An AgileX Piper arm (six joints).
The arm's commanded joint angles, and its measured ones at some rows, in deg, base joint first. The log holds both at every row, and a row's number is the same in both.
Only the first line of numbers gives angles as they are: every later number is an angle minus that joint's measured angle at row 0.
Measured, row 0:
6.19, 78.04, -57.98, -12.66, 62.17, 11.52
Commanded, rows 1 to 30:
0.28, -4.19, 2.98, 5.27, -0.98, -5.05
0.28, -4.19, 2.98, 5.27, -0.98, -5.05
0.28, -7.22, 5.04, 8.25, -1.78, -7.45
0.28, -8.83, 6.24, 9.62, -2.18, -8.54
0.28, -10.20, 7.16, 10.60, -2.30, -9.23
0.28, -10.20, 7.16, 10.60, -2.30, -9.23
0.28, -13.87, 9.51, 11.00, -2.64, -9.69
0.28, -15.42, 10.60, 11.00, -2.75, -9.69
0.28, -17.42, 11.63, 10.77, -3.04, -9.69
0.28, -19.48, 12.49, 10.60, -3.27, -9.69
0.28, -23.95, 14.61, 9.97, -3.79, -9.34
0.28, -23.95, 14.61, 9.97, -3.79, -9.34
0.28, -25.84, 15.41, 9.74, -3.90, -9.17
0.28, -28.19, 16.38, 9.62, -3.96, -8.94
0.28, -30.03, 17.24, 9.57, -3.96, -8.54
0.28, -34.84, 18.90, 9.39, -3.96, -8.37
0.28, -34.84, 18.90, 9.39, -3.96, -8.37
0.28, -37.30, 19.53, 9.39, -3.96, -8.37
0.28, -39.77, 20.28, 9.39, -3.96, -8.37
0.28, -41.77, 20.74, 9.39, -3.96, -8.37
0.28, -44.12, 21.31, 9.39, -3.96, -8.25
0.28, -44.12, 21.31, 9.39, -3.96, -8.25
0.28, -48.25, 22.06, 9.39, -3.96, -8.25
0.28, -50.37, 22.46, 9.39, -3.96, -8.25
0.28, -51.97, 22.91, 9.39, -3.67, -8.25
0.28, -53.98, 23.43, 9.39, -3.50, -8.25
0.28, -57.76, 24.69, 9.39, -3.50, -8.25
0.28, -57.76, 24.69, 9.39, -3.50, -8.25
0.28, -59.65, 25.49, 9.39, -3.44, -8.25
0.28, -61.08, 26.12, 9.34, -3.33, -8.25
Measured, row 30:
0.17, -56.96, 24.35, 10.02, -3.04, -8.48
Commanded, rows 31 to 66:
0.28, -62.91, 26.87, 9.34, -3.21, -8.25
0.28, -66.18, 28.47, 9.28, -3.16, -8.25
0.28, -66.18, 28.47, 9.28, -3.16, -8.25
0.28, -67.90, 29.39, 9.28, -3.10, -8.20
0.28, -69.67, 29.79, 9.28, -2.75, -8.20
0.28, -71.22, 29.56, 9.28, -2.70, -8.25
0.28, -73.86, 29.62, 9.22, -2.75, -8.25
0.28, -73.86, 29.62, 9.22, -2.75, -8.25
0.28, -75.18, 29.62, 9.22, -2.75, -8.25
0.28, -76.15, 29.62, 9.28, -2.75, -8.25
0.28, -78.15, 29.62, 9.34, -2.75, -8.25
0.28, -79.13, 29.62, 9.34, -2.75, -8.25
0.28, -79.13, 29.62, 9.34, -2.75, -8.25
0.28, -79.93, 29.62, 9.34, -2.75, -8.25
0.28, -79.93, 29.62, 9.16, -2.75, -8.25
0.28, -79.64, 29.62, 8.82, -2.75, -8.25
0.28, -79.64, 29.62, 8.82, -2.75, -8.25
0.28, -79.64, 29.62, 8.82, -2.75, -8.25
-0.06, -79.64, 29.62, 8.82, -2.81, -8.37
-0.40, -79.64, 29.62, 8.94, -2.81, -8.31
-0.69, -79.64, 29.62, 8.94, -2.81, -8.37
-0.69, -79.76, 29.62, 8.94, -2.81, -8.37
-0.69, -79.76, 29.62, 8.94, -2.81, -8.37
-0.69, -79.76, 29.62, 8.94, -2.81, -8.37
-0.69, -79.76, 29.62, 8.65, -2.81, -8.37
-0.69, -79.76, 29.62, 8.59, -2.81, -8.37
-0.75, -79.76, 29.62, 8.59, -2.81, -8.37
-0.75, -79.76, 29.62, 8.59, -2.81, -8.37
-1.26, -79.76, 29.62, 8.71, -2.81, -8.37
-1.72, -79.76, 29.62, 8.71, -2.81, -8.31
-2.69, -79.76, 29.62, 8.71, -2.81, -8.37
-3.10, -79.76, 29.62, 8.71, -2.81, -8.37
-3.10, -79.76, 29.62, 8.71, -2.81, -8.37
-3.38, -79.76, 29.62, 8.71, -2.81, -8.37
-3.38, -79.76, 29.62, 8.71, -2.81, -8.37
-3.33, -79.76, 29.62, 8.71, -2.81, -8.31
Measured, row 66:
-2.92, -78.21, 29.39, 8.94, -2.47, -8.48
